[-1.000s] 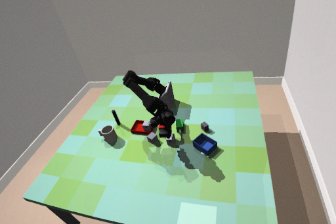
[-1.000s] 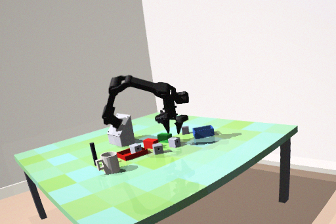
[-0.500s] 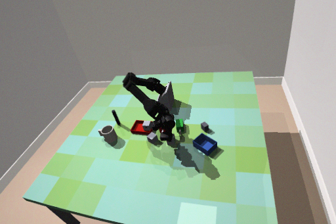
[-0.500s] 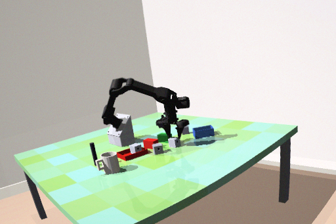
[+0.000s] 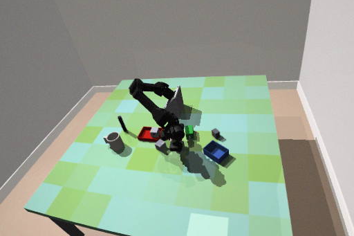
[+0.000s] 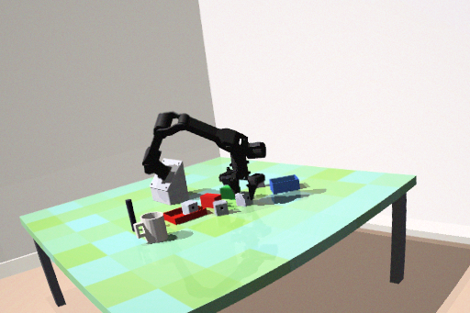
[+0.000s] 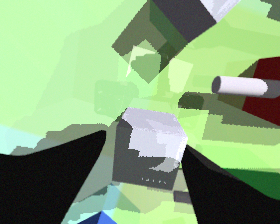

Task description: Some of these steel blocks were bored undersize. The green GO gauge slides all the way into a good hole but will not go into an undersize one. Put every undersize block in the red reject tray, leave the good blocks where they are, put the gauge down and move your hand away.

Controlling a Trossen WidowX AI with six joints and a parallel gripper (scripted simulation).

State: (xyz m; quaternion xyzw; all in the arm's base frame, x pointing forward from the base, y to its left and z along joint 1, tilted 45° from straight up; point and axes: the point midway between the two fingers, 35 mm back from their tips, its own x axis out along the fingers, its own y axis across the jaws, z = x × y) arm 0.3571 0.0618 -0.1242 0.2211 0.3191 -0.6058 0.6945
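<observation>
Right now my gripper tip is right at the steel block. Round my gripper tip: green GO gauge (10 cm behind, 3 cm to the left); then blue tray (20 cm to the left, 1 cm below, 1 cm ahead); then darker grey block (19 cm to the left, 12 cm behind).
</observation>
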